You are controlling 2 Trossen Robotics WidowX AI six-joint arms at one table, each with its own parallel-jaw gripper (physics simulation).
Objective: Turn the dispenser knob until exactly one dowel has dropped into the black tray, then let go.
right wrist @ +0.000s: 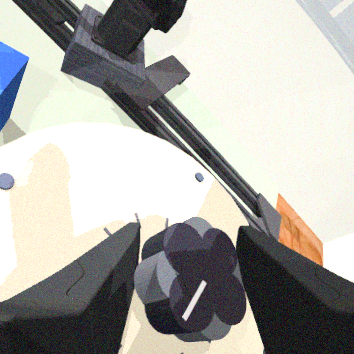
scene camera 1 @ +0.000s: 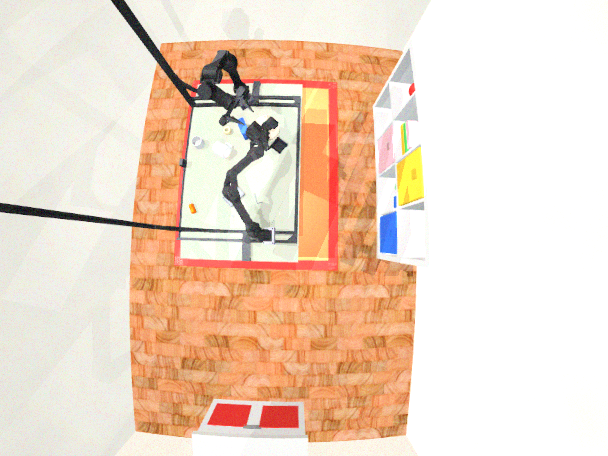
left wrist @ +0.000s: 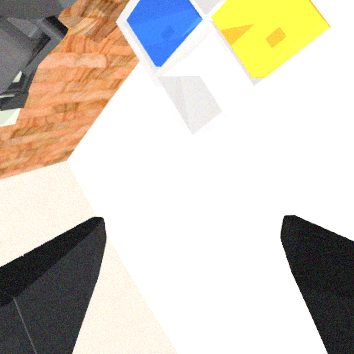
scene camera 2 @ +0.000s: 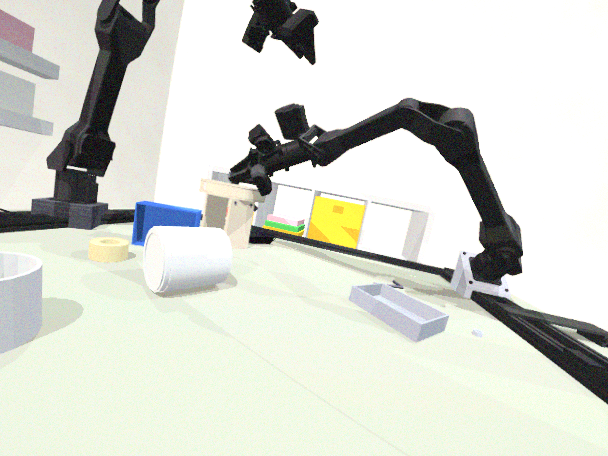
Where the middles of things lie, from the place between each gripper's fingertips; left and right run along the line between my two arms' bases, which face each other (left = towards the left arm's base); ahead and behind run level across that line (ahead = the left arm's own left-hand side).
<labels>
I see my left gripper 410 mm above the blue bin point(scene camera 2: 148, 214), 210 mm to the right of it and 90 mm past it. Round my left hand: white cylinder point(scene camera 2: 174, 258): 410 mm below, 240 mm behind, 100 mm to the left; then grey tray point(scene camera 2: 416, 320): 430 mm below, 230 mm behind, 210 mm to the right; then tape roll point(scene camera 2: 107, 250): 430 mm below, 240 mm to the left, 200 mm behind.
I see the blue bin 14 cm behind my right hand, 13 cm below it and 7 cm to the left of it. From my right hand the other things lie so: white cylinder 29 cm behind, 13 cm below, 4 cm to the right; grey tray 35 cm to the right, 28 cm behind, 15 cm below; tape roll 25 cm behind, 15 cm below, 10 cm to the left.
</labels>
